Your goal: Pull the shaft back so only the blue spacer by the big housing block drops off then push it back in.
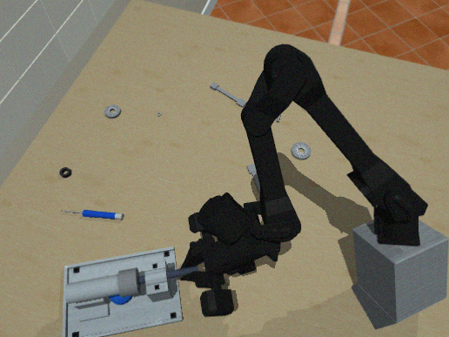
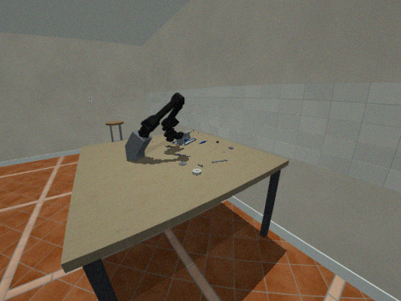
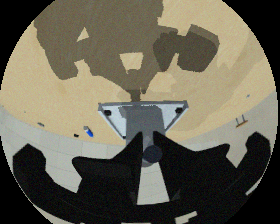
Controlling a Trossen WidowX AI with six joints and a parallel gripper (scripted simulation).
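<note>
Now: the dark shaft 7 cm ahead of my hand and 3 cm to the left of it. The rest, counted from my hand: grey spacer (11 cm ahead, 4 cm to the left); blue spacer (14 cm ahead, 7 cm below, 6 cm to the left).
</note>
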